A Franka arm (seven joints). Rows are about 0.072 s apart.
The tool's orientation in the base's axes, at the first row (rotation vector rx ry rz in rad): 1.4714, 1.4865, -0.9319
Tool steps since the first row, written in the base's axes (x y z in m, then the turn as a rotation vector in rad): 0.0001, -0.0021, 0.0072, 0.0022, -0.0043, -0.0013; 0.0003, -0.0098, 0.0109, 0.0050, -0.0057, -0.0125; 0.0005, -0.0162, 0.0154, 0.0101, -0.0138, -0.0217; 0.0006, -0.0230, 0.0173, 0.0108, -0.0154, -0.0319; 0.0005, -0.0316, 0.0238, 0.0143, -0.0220, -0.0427; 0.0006, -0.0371, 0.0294, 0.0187, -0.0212, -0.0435; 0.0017, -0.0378, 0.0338, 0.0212, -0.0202, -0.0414; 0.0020, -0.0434, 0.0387, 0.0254, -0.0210, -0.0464; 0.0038, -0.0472, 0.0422, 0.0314, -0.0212, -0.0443; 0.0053, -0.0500, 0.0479, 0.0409, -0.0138, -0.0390; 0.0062, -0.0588, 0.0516, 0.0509, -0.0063, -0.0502; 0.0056, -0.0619, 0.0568, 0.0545, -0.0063, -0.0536
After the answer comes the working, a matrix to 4 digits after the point.
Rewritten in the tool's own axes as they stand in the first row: -0.0074, 0.0003, -0.0008, -0.0004, 0.0020, 0.0046; -0.0138, 0.0004, 0.0049, 0.0095, 0.0042, 0.0103; -0.0204, 0.0005, 0.0090, 0.0150, 0.0085, 0.0216; -0.0248, 0.0005, 0.0146, 0.0238, 0.0087, 0.0270; -0.0341, 0.0003, 0.0200, 0.0313, 0.0115, 0.0375; -0.0414, 0.0004, 0.0229, 0.0324, 0.0158, 0.0373; -0.0457, 0.0017, 0.0220, 0.0309, 0.0185, 0.0357; -0.0524, 0.0020, 0.0253, 0.0354, 0.0224, 0.0386; -0.0570, 0.0038, 0.0275, 0.0335, 0.0285, 0.0383; -0.0633, 0.0054, 0.0280, 0.0317, 0.0385, 0.0299; -0.0701, 0.0062, 0.0347, 0.0452, 0.0483, 0.0279; -0.0761, 0.0057, 0.0356, 0.0484, 0.0517, 0.0294
The tool's axes in the first row as the columns of a matrix, in the base's axes (rounded; the answer above uses it unrounded):
0.0263, 0.9982, 0.0547
0.3857, 0.0404, -0.9217
-0.9223, 0.0453, -0.3839

